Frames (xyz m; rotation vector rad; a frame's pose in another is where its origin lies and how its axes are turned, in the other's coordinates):
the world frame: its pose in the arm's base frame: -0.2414 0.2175 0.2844 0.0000 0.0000 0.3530
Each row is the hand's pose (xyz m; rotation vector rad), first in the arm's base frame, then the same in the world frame.
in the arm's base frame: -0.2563 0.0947 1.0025 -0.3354 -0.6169 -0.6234
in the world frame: -0.0564 -0.1101 0.7181 -0.4491 -0.5616 -0.9613
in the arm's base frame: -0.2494 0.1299 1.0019 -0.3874 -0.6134 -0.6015
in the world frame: -0.0378 -0.0794 0.7175 -0.5005 -0.5484 -0.9384
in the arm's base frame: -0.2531 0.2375 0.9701 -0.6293 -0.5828 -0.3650
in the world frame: -0.0041 0.0228 0.6857 -0.7334 -0.4707 -0.6957
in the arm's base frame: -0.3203 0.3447 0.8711 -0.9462 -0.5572 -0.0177
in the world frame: -0.0301 0.1466 0.5867 -1.0348 -0.3844 -0.3343
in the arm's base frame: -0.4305 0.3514 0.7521 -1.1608 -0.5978 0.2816
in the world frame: -0.1311 0.1910 0.4677 -1.2428 -0.3832 -0.0200
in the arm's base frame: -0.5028 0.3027 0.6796 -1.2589 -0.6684 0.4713
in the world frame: -0.2158 0.1703 0.3952 -1.3433 -0.4327 0.1796
